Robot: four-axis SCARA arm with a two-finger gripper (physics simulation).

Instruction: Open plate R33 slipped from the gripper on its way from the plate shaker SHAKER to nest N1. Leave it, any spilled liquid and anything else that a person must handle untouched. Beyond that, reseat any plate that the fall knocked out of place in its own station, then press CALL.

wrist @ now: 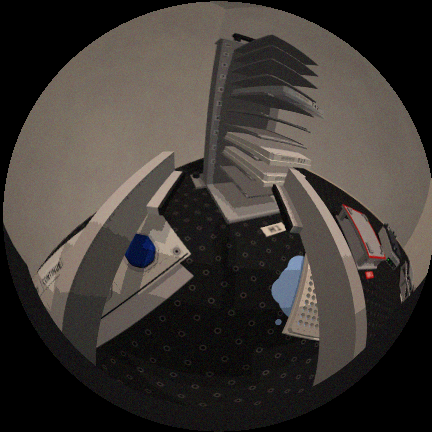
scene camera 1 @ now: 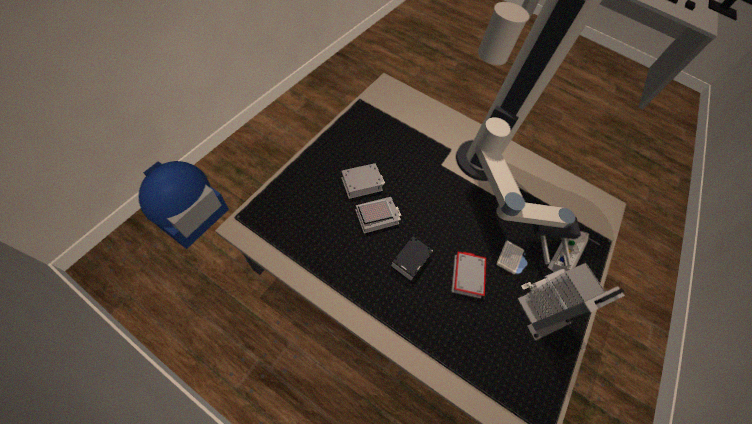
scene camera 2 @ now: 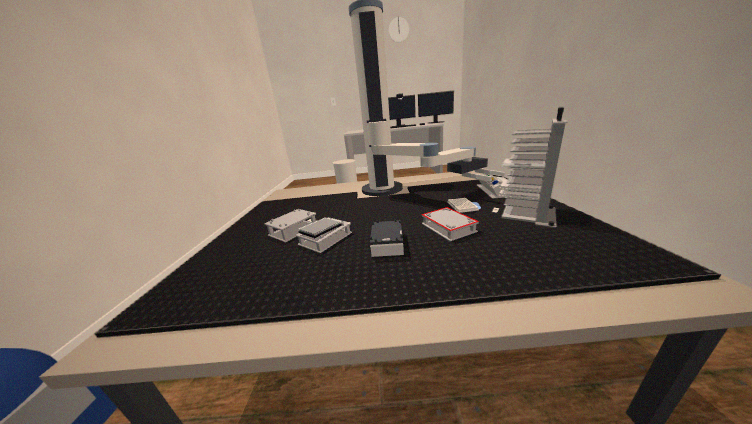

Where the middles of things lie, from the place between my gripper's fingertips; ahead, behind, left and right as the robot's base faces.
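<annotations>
I find the shaker point(scene camera 2: 386, 239) 80 mm below my hand, 500 mm to the right of it and 290 mm ahead of it.
</annotations>
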